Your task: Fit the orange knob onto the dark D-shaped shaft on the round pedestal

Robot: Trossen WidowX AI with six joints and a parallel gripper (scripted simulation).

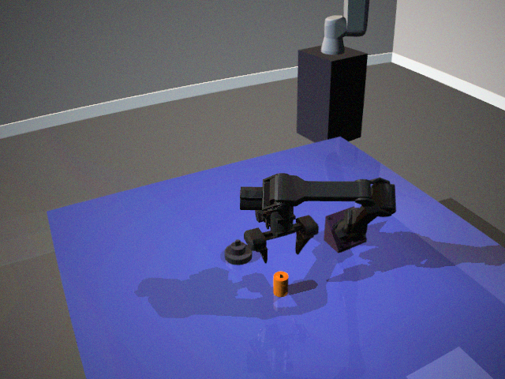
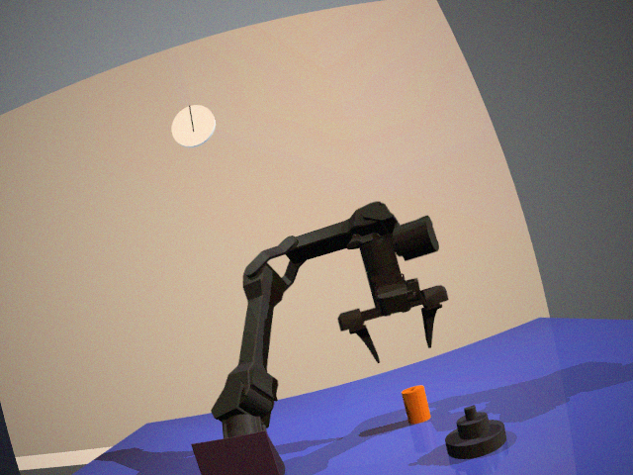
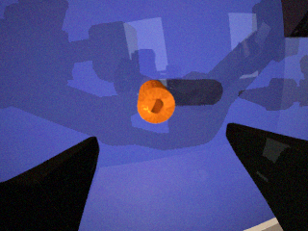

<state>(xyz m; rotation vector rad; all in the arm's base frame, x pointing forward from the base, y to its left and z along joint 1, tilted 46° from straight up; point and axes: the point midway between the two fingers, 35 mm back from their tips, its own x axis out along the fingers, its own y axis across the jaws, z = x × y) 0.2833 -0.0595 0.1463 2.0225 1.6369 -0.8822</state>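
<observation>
My gripper tip is 90 mm above the orange knob. From my gripper tip the other things lie so: dark round pedestal (200 mm to the right, 90 mm below, 10 mm ahead).
</observation>
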